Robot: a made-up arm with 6 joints. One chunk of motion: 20 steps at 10 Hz.
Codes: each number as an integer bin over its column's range. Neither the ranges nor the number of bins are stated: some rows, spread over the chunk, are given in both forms.
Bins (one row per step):
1: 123 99 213 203 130 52
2: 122 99 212 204 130 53
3: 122 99 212 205 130 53
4: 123 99 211 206 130 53
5: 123 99 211 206 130 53
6: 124 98 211 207 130 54
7: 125 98 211 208 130 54
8: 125 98 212 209 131 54
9: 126 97 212 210 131 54
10: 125 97 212 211 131 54
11: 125 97 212 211 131 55
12: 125 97 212 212 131 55
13: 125 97 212 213 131 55
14: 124 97 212 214 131 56
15: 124 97 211 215 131 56
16: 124 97 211 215 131 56
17: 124 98 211 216 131 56
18: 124 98 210 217 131 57
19: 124 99 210 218 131 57
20: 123 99 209 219 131 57
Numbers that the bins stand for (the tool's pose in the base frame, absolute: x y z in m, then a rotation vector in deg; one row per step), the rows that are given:
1: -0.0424 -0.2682 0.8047 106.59 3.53 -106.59
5: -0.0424 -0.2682 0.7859 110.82 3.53 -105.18
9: -0.0141 -0.2871 0.7953 116.47 4.94 -103.76
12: -0.0235 -0.2871 0.7953 119.29 4.94 -102.35
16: -0.0329 -0.2871 0.7859 123.53 4.94 -100.94
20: -0.0424 -0.2682 0.7671 129.18 4.94 -99.53
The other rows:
2: -0.0518 -0.2682 0.7953 108.00 3.53 -105.18
3: -0.0518 -0.2682 0.7953 109.41 3.53 -105.18
4: -0.0424 -0.2682 0.7859 110.82 3.53 -105.18
6: -0.0329 -0.2776 0.7859 112.24 3.53 -103.76
7: -0.0235 -0.2776 0.7859 113.65 3.53 -103.76
8: -0.0235 -0.2776 0.7953 115.06 4.94 -103.76
10: -0.0235 -0.2871 0.7953 117.88 4.94 -103.76
11: -0.0235 -0.2871 0.7953 117.88 4.94 -102.35
13: -0.0235 -0.2871 0.7953 120.71 4.94 -102.35
14: -0.0329 -0.2871 0.7953 122.12 4.94 -100.94
15: -0.0329 -0.2871 0.7859 123.53 4.94 -100.94
17: -0.0329 -0.2776 0.7859 124.94 4.94 -100.94
18: -0.0329 -0.2776 0.7765 126.35 4.94 -99.53
19: -0.0329 -0.2682 0.7765 127.76 4.94 -99.53

